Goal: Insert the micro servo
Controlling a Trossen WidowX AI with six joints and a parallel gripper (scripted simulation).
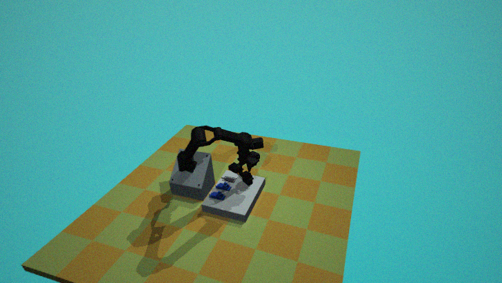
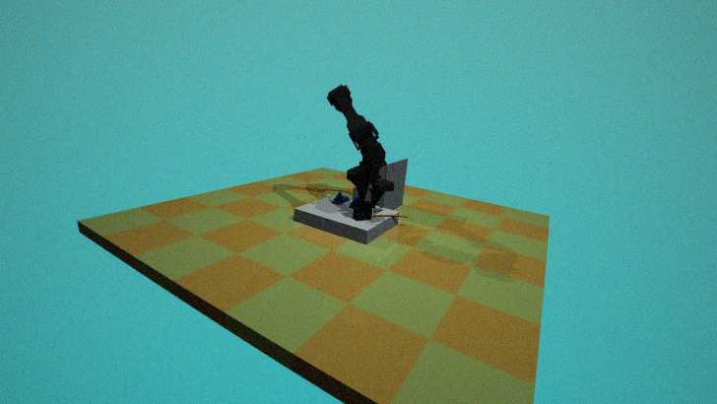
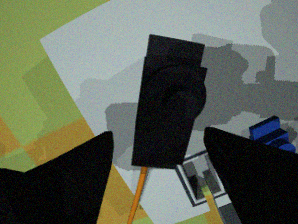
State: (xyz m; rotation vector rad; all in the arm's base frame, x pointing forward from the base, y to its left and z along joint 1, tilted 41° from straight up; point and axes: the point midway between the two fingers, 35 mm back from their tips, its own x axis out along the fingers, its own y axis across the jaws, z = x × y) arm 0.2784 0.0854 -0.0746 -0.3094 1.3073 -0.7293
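My gripper tip is now 2 cm short of the grey deck, 9 cm to the left of it and 7 cm above it.
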